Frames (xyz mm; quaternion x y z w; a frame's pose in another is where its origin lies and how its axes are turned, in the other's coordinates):
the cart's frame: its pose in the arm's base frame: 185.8 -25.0 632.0 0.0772 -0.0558 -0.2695 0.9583
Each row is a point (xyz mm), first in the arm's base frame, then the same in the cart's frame.
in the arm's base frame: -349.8 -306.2 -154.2
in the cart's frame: -358.2 -649.0 -659.2
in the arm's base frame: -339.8 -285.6 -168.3
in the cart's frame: -361.4 -629.1 -677.0
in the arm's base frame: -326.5 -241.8 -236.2
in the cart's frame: -377.6 -597.5 -750.8
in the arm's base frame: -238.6 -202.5 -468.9
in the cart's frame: -338.8 -561.1 -997.0
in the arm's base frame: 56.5 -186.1 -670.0
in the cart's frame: -110.2 -433.2 -1240.2
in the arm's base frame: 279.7 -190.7 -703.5
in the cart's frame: 79.4 -329.7 -1305.7
